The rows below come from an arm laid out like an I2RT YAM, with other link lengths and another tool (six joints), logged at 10 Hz.
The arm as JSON. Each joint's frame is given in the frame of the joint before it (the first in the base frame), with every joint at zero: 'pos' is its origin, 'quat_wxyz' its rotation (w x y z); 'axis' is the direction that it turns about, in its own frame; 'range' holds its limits. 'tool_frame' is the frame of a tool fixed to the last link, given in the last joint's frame.
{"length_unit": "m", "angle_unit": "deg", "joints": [
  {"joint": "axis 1", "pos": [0.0, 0.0, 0.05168], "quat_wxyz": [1.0, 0.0, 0.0, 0.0], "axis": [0.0, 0.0, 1.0], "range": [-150.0, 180.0]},
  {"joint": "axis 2", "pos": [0.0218, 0.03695, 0.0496], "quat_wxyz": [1.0, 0.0, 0.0, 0.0], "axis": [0.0, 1.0, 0.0], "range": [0.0, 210.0]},
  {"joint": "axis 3", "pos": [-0.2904, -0.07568, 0.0], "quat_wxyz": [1.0, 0.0, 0.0, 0.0], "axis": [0.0, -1.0, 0.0], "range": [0.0, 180.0]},
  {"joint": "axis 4", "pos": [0.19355, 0.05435, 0.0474], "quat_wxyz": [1.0, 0.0, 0.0, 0.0], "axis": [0.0, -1.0, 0.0], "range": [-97.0, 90.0]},
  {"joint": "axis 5", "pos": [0.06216, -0.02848, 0.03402], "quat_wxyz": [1.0, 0.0, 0.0, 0.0], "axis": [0.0, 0.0, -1.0], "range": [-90.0, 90.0]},
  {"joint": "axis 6", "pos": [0.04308, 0.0, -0.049], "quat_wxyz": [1.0, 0.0, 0.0, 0.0], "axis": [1.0, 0.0, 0.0], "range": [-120.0, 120.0]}
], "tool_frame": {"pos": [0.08, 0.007, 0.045], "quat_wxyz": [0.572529, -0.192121, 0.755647, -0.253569]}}
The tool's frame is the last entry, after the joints.
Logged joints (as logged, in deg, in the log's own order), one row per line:
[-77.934 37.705 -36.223 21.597 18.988 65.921]
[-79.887 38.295 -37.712 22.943 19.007 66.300]
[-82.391 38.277 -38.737 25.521 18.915 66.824]
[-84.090 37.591 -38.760 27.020 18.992 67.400]
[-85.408 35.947 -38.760 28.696 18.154 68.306]
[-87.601 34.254 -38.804 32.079 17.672 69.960]
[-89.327 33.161 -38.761 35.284 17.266 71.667]
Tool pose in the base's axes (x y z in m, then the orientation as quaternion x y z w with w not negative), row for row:
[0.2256 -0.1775 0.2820 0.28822 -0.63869 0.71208 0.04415]
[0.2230 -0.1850 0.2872 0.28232 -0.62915 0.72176 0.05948]
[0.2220 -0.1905 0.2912 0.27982 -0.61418 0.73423 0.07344]
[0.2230 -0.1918 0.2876 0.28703 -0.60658 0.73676 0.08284]
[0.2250 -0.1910 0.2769 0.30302 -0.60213 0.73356 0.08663]
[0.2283 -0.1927 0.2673 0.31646 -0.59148 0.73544 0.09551]
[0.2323 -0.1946 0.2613 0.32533 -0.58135 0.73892 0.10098]
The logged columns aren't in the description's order. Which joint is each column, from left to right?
Columns, left to right: axis 6, axis 3, axis 1, axis 4, axis 5, axis 2.
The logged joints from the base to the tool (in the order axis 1, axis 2, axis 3, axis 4, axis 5, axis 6), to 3 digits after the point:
[-36.223 65.921 37.705 21.597 18.988 -77.934]
[-37.712 66.300 38.295 22.943 19.007 -79.887]
[-38.737 66.824 38.277 25.521 18.915 -82.391]
[-38.760 67.400 37.591 27.020 18.992 -84.090]
[-38.760 68.306 35.947 28.696 18.154 -85.408]
[-38.804 69.960 34.254 32.079 17.672 -87.601]
[-38.761 71.667 33.161 35.284 17.266 -89.327]

